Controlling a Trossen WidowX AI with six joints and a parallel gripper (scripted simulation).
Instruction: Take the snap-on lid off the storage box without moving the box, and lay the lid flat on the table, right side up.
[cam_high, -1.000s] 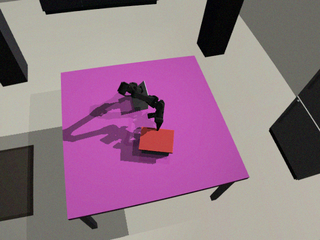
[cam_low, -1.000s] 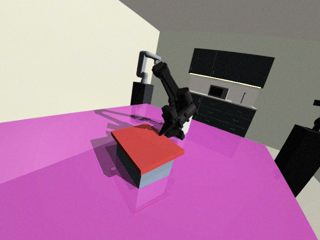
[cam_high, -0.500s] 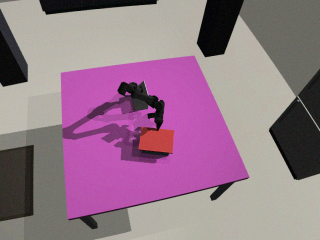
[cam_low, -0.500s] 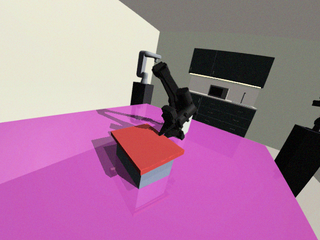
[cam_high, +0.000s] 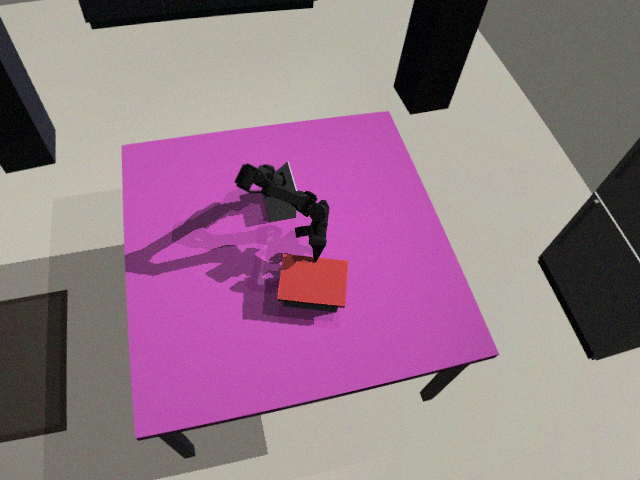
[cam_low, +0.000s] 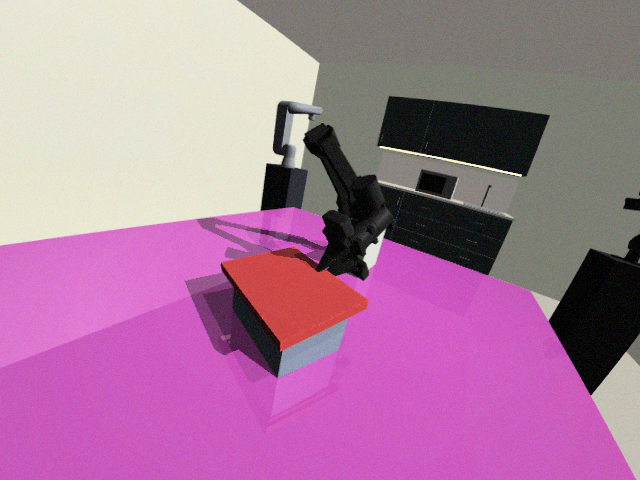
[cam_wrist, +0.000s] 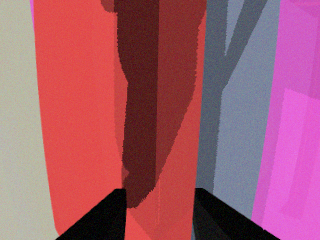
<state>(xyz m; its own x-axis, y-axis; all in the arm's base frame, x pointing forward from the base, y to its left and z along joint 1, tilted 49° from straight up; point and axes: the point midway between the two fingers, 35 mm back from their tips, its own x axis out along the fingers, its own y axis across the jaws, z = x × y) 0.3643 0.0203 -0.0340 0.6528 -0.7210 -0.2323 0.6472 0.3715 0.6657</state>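
Now: the red lid 70 mm ahead of my gripper tip and 30 mm to the right of it. From my gripper tip the other things lie so: grey-blue storage box (70 mm ahead, 60 mm below, 30 mm to the right).
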